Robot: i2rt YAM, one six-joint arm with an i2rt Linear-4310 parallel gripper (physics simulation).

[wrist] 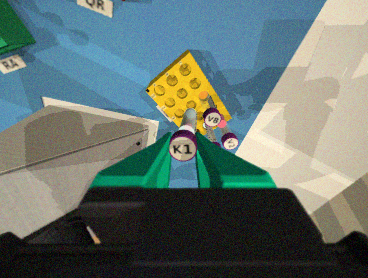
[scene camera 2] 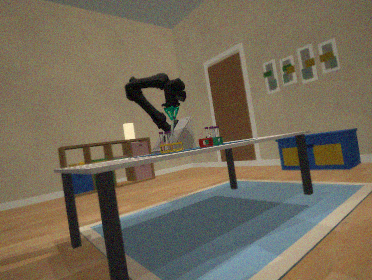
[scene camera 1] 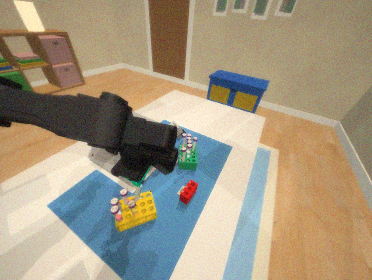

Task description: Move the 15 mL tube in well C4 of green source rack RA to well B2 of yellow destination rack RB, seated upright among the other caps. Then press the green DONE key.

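Seen in the pictures: gripper, fingertip midpoint: (wrist: 183, 138) (scene camera 2: 173, 120) (scene camera 1: 139, 182); arm's base, link origin: (wrist: 61, 228).
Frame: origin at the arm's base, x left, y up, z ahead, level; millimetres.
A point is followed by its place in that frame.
My gripper (wrist: 183, 138) {x -170, y 39, z 274 mm} (scene camera 2: 172, 116) {x -170, y 39, z 274 mm} is shut on a clear tube with a purple-rimmed cap marked K1 (wrist: 183, 149) {x -169, y 60, z 279 mm}. The tube points down above the yellow rack RB (wrist: 171, 91) {x -156, y -96, z 266 mm} (scene camera 1: 137, 221) {x -217, y -132, z 276 mm} (scene camera 2: 175, 150) {x -203, y -140, z 297 mm}; in the wrist view its lower end overlaps the rack's near side, and I cannot tell over which well. Capped tubes, among them V8 (wrist: 212, 118) {x -209, y -20, z 270 mm} and V2 (wrist: 230, 141) {x -244, y -20, z 242 mm}, stand at one end of that rack. The green rack RA (scene camera 1: 188, 165) {x 84, y -115, z 319 mm} (scene camera 2: 218, 141) (wrist: 14, 25) {x 72, y -128, z 299 mm} holds several purple-capped tubes. The DONE key cannot be made out.
A small red rack (scene camera 1: 188, 192) (scene camera 2: 205, 143) stands on the blue mat (scene camera 1: 200, 215) {x -82, y -149, z 459 mm} between the two other racks. A grey tilted panel (wrist: 75, 150) {x -32, y -36, z 169 mm} (scene camera 2: 184, 132) {x -10, y -32, z 168 mm} stands beside the yellow rack, close to the gripper. A pale device, partly hidden by the arm, is near the green rack.
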